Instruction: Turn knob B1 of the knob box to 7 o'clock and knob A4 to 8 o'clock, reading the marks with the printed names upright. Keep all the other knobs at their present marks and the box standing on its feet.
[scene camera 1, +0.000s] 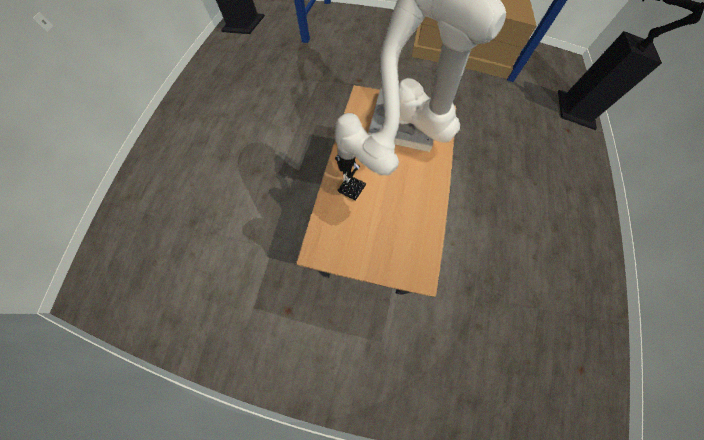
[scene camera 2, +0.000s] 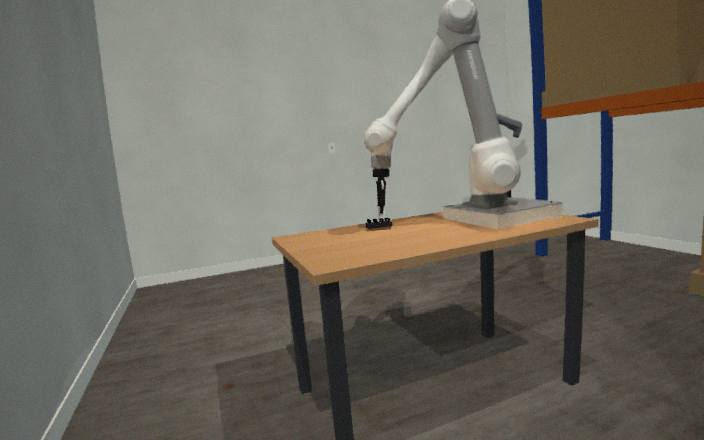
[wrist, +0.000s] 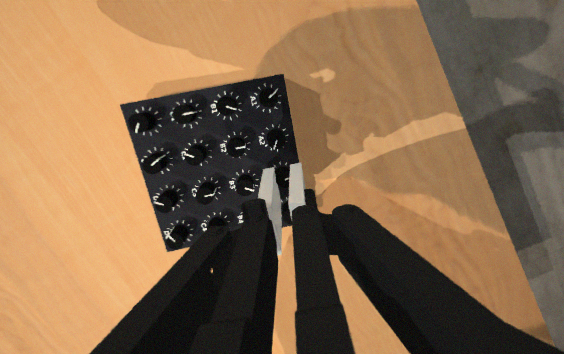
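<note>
The black knob box stands on its feet on the table. In the wrist view its printed names are turned sideways. Knob B1 is uncovered, its white pointer towards the right and slightly down. Knob A3 shows between the fingertips. Knob A4 is hidden by the fingers, so its mark cannot be read. My gripper is down at the box's A column, its pale fingertips slightly apart, shut on a knob there; whether A3 or A4 is hard to tell.
The wooden table carries the box near one long edge. The arm's base plate stands on the same table. Other knobs sit close by, among them B3 and A2.
</note>
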